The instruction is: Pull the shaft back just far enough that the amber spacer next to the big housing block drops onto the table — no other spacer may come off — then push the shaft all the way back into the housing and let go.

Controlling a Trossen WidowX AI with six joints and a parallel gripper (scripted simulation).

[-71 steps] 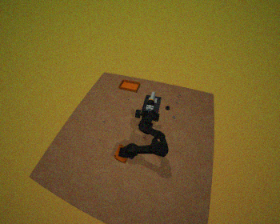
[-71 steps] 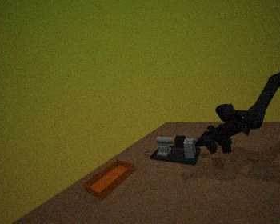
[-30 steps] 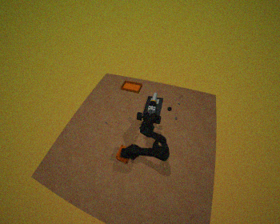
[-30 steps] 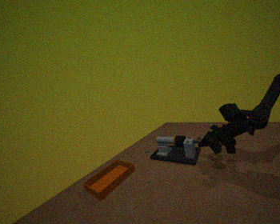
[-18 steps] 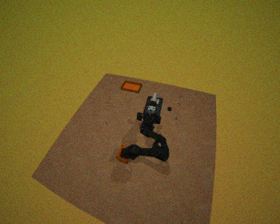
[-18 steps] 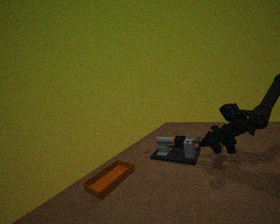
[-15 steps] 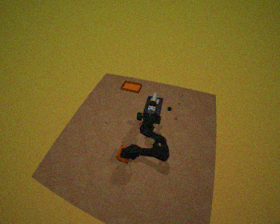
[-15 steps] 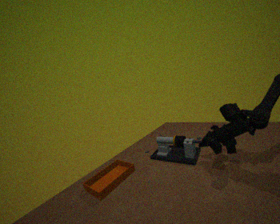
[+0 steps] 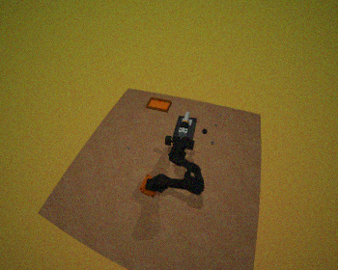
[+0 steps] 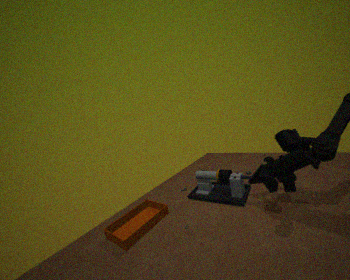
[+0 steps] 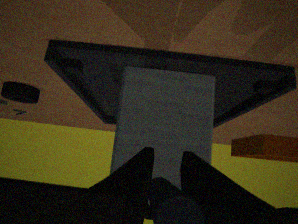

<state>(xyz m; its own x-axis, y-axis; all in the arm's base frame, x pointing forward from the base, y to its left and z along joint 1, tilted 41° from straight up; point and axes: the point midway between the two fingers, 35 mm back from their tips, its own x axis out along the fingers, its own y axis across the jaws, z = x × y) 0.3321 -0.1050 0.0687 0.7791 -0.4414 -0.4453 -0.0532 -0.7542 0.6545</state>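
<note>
Right now the amber spacer is 120 mm ahead of my gripper tip, 20 mm above it and 10 mm to the right of it. Round my gripper tip: orange tray 350 mm ahead, 260 mm to the left, 50 mm below; then dark disc 160 mm to the right, 120 mm ahead, 50 mm below.
</note>
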